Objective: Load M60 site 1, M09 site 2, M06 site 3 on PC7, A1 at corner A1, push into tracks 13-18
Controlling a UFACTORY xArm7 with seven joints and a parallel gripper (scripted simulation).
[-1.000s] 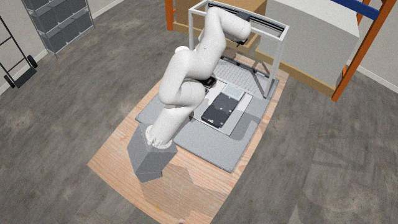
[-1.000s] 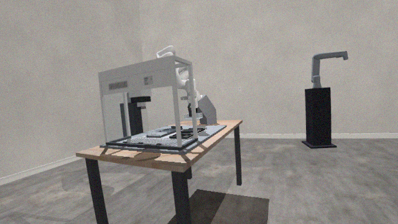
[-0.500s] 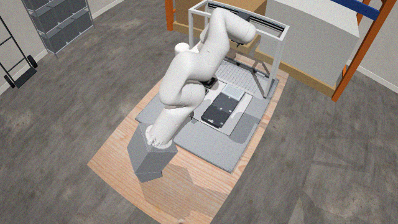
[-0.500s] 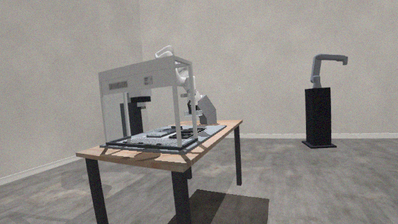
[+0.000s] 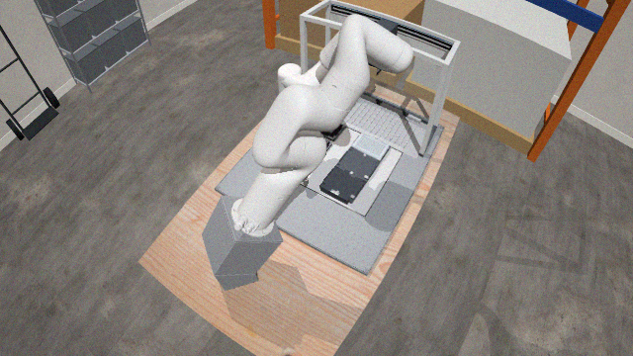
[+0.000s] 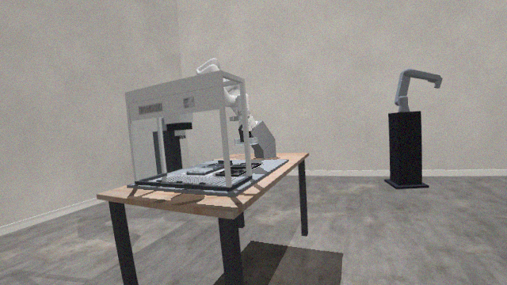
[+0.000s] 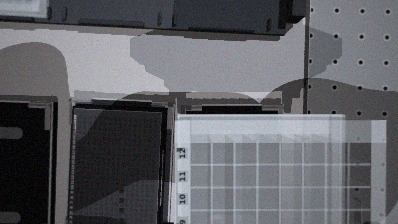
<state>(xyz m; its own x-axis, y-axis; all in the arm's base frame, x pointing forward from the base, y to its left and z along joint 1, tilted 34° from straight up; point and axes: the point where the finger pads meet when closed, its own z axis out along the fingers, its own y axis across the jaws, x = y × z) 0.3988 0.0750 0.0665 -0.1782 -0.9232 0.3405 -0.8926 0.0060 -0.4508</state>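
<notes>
Now: hand 230 mm to the left of the dark plate carrier PC7, 150 mm above it and 60 mm short of it. From my hand the other things lie so: white apron: 170 mm below, 150 mm to the right, 70 mm ahead; 96-well plate M06: 10 mm below; deep-well block M09: 150 mm below, 100 mm ahead, 30 mm to the right.
</notes>
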